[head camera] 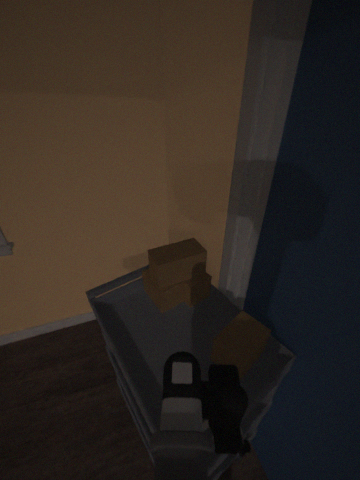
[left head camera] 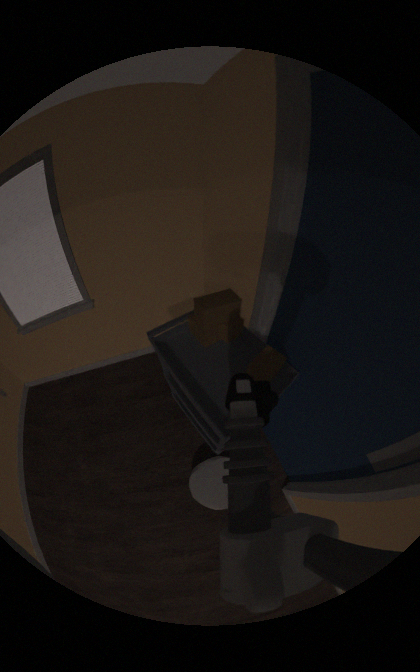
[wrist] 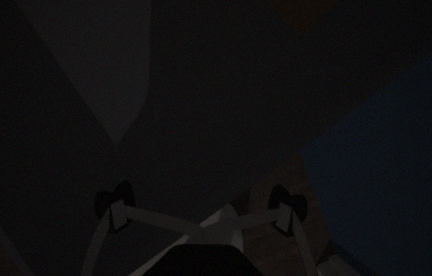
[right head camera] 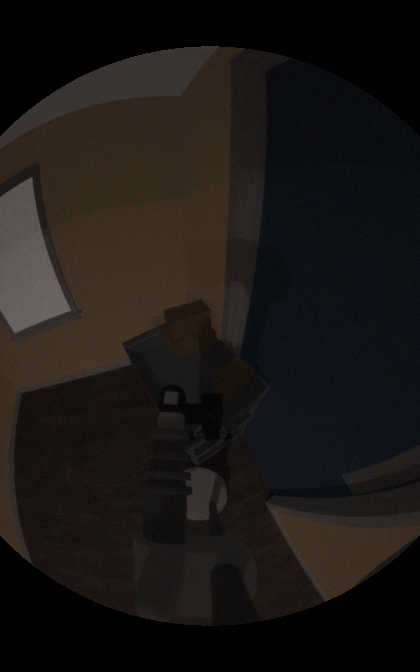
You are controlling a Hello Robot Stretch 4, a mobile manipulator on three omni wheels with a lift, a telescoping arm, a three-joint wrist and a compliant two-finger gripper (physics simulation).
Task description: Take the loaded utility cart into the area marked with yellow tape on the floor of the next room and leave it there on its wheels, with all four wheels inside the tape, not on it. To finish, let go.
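Frame: origin at the robot's base, x right, y ahead, z up, level; centimetres.
Where they show: gripper, fingertip midpoint: (head camera: 214, 447) (wrist: 203, 199); robot's base, link origin: (wrist: 184, 235).
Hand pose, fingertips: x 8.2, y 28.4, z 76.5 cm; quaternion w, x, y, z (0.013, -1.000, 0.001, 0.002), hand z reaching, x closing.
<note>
Each offset is from my fingertips to the top centre of the thing.
The grey utility cart (head camera: 150, 332) (left head camera: 200, 370) (right head camera: 162, 370) stands upright, its tray angled toward the corner; its wheels are hidden. Two stacked brown boxes {dx -11.0, dy +53.5, dz +23.8 cm} (head camera: 177, 262) (left head camera: 217, 315) (right head camera: 187, 325) sit at its far end. Another brown box {dx +10.7, dy +24.7, dz +12.0 cm} (head camera: 240, 342) (left head camera: 267, 362) (right head camera: 235, 377) lies near its right corner. My gripper (wrist: 203, 199) (right head camera: 208, 436) points down over the near end of the cart. Its fingers are open and well apart, with nothing seen between them. In the wrist view, the dark tray (wrist: 200, 110) lies below the fingertips. The yellow tape does not show.
A tan wall (head camera: 100, 175) stands behind the cart. A pale vertical trim (head camera: 250, 150) and a dark blue wall (head camera: 320, 275) stand close on its right. A pale round shape (left head camera: 210, 482) (right head camera: 205, 492) shows below its near end. A window (left head camera: 40, 250) is at the left.
</note>
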